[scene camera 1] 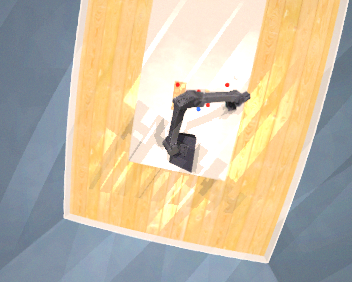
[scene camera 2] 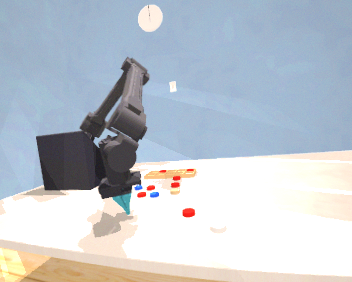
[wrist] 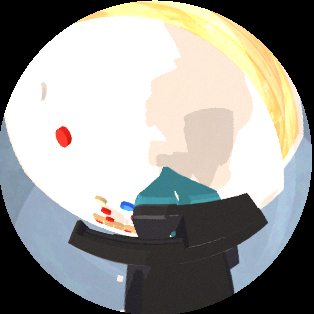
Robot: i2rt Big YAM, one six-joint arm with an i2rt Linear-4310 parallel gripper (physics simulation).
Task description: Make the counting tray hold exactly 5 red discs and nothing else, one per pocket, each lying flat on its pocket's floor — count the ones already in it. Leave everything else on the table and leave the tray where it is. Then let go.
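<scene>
My gripper (scene camera 2: 129, 214) (wrist: 164, 170) is shut, its teal fingertips together with nothing between them, low over the table on the near side of the discs. The wooden counting tray (scene camera 1: 183, 90) (scene camera 2: 171, 175) lies at the back; one red disc (scene camera 1: 177, 85) (scene camera 2: 190, 170) is at its far end and another red disc (scene camera 2: 163, 171) shows further along. A lone red disc (scene camera 1: 227, 85) (scene camera 2: 188, 212) (wrist: 63, 136) lies apart from the gripper. Two red discs, one (scene camera 2: 177, 178) behind the other (scene camera 2: 175, 185), lie before the tray. Two more red discs (scene camera 2: 151, 188) (scene camera 2: 142, 194) lie nearer the arm.
Two blue discs (scene camera 2: 138, 187) (scene camera 2: 154, 194) lie among the red ones. A wood-coloured disc (scene camera 2: 175, 191) (wrist: 100, 199) lies in front of a red one. A white disc (scene camera 2: 218, 227) (wrist: 43, 91) lies near the lone red disc. The arm hides part of the tray in scene camera 1.
</scene>
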